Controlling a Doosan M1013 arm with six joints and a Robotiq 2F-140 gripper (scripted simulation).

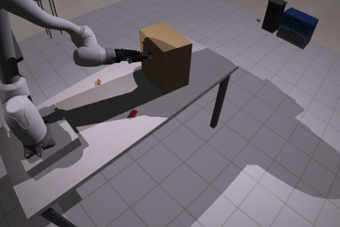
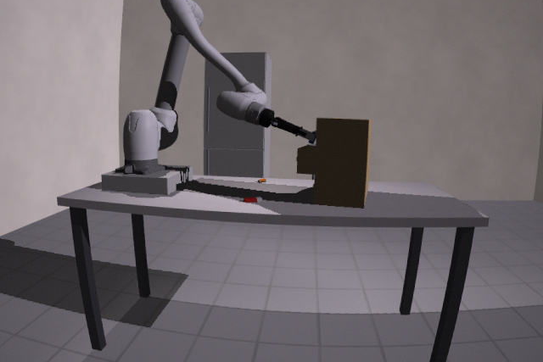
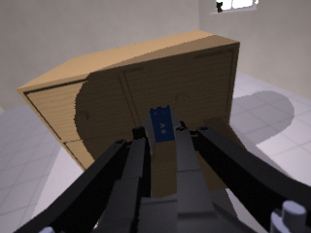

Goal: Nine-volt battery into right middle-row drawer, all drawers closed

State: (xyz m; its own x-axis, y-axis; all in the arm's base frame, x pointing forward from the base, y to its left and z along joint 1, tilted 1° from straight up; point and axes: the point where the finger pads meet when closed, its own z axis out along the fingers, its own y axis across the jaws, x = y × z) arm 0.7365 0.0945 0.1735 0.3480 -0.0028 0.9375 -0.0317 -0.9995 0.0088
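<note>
The blue nine-volt battery lies 30 mm ahead of my hand. The rest, counted from my hand: red block 240 mm below, 170 mm behind, 150 mm to the right; then small orange thing 260 mm behind, 240 mm below, 230 mm to the left.
</note>
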